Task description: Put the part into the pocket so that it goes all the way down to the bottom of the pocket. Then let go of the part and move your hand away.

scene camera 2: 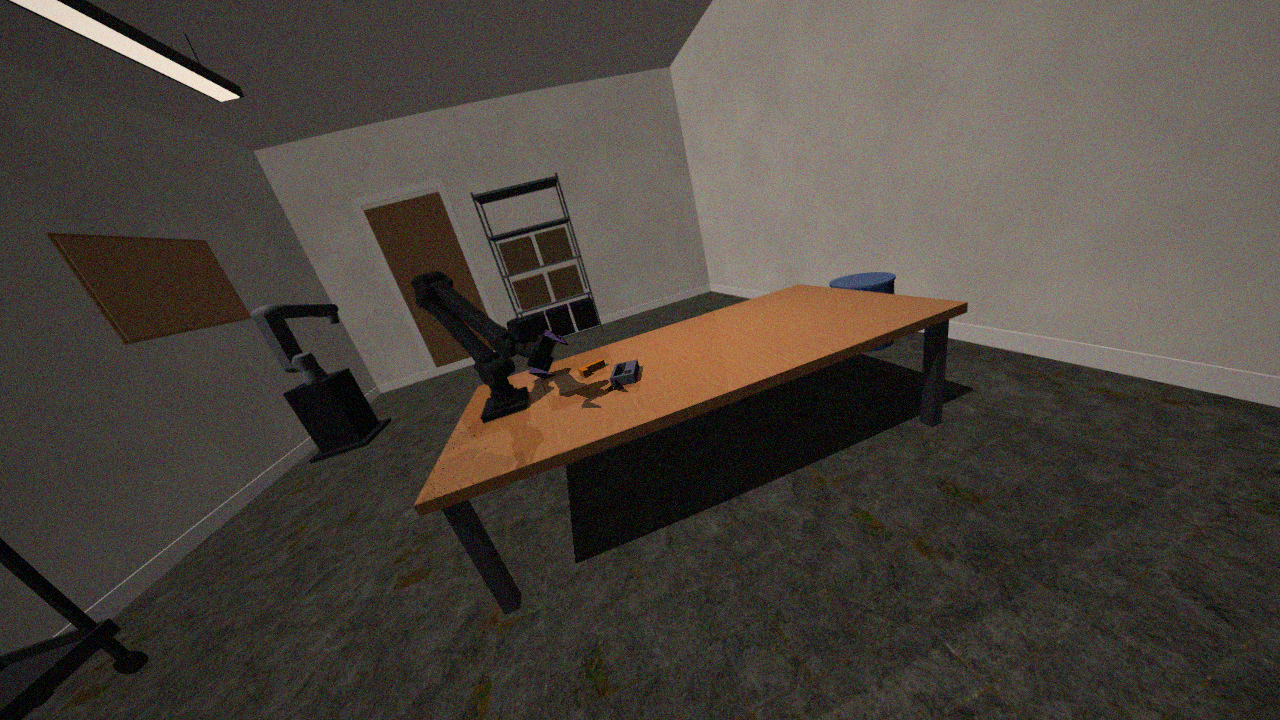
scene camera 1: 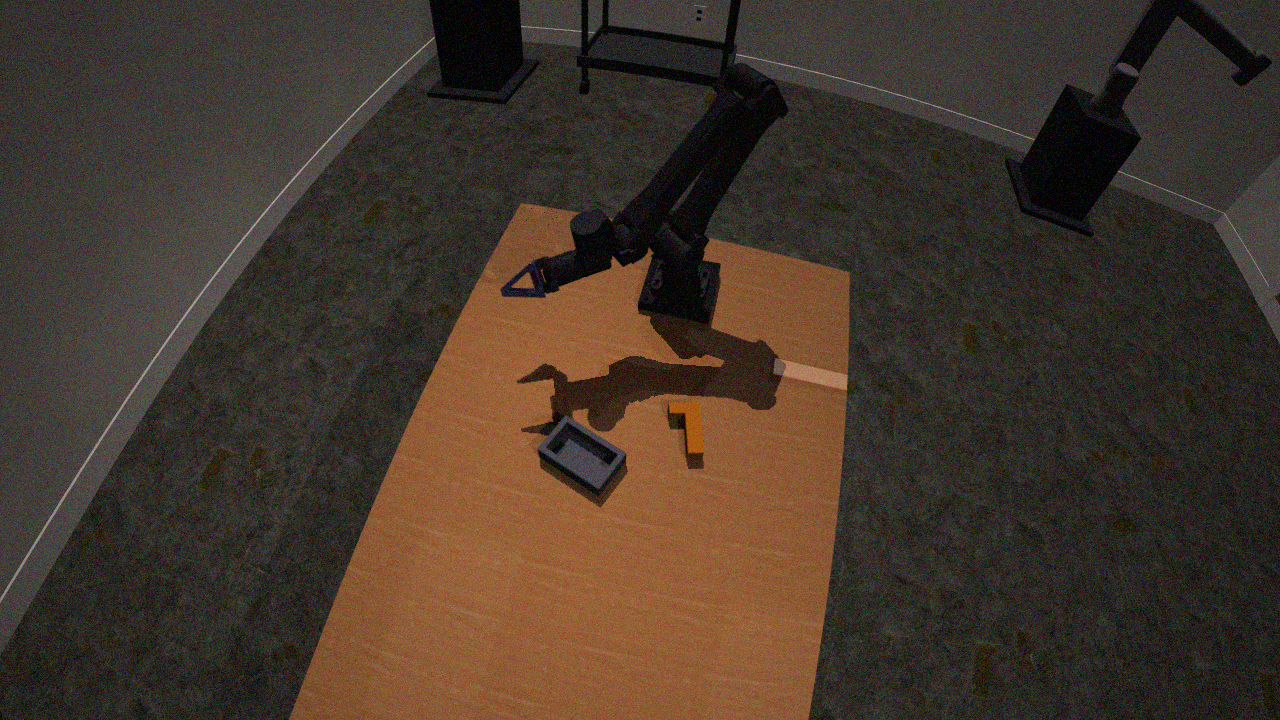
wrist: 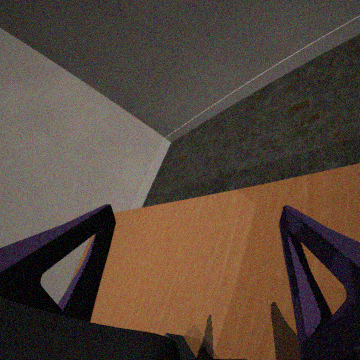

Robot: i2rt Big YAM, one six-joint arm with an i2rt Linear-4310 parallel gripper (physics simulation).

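Places are measured from the arm's base along level axes (x ahead, y left, z up), in millimetres.
Pixels of known places: gripper, fingertip midpoint: [scene camera 2: 560,359] [scene camera 1: 502,291] [wrist: 194,214]; arm's base at its link origin: [scene camera 2: 506,400] [scene camera 1: 680,283].
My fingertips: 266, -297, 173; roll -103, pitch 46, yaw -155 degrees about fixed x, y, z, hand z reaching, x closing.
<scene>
For each thing: its top centre in the pictures, then the offset to it from my fingertips, as dx, dy, dz. Level surfaces: height alone.
- orange L-shaped part at its top centre: [scene camera 1: 686,427] [scene camera 2: 592,364] +87, +384, -171
- grey rectangular block at its top centre: [scene camera 1: 581,451] [scene camera 2: 623,368] +193, +210, -165
- wooden table at its surface level: dz -201
The orange L-shaped part [scene camera 1: 694,435] [scene camera 2: 591,368] lies flat on the table, apart from the pocket. The pocket is the recess in a grey rectangular block [scene camera 1: 568,468] [scene camera 2: 631,377]; its grey floor shows in scene camera 1, with no part in it. The block sits to the left of the part in that view. My gripper [scene camera 1: 505,291] [scene camera 2: 558,358] [wrist: 194,214] is wide open and empty, raised above the table near its left edge in scene camera 1, away from both. The part and the block do not show in the wrist view.
The arm's base [scene camera 1: 680,291] [scene camera 2: 503,404] is bolted near one end of the wooden table [scene camera 1: 572,608] [scene camera 2: 760,331]. The arm's shadow falls across the table by the block and the part. A cart [scene camera 1: 657,68] and another arm on a pedestal [scene camera 1: 1080,147] stand on the floor beyond.
</scene>
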